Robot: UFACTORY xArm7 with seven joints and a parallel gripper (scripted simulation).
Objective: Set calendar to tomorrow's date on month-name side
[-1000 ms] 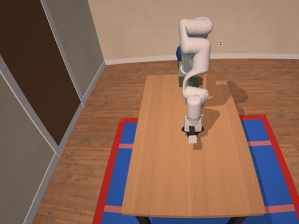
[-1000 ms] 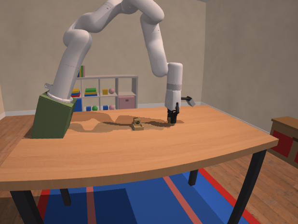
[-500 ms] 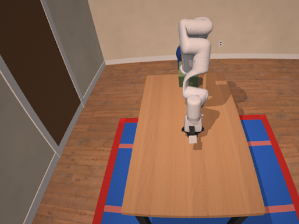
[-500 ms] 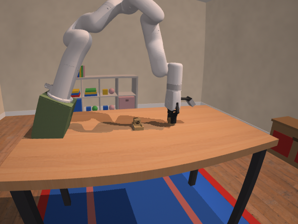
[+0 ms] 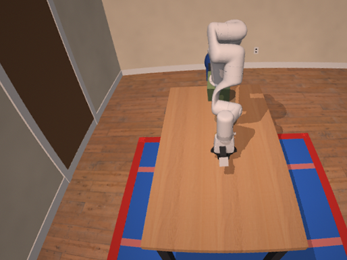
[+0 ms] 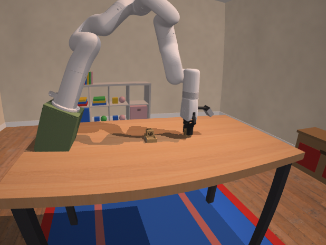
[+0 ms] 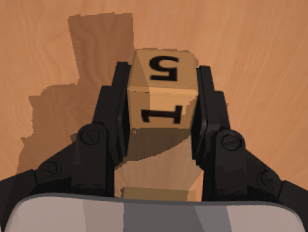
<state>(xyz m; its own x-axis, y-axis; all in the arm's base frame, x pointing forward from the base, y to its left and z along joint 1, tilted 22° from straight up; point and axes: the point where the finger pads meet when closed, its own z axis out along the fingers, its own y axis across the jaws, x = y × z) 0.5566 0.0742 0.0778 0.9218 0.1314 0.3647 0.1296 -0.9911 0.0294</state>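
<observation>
Now: hand 1 cm above the wooden digit cube. From my hand the other things lie so: low tray 18 cm behind, 3 cm to the right, 2 cm below; wooden cube 18 cm behind, 1 cm to the right, 1 cm below.
</observation>
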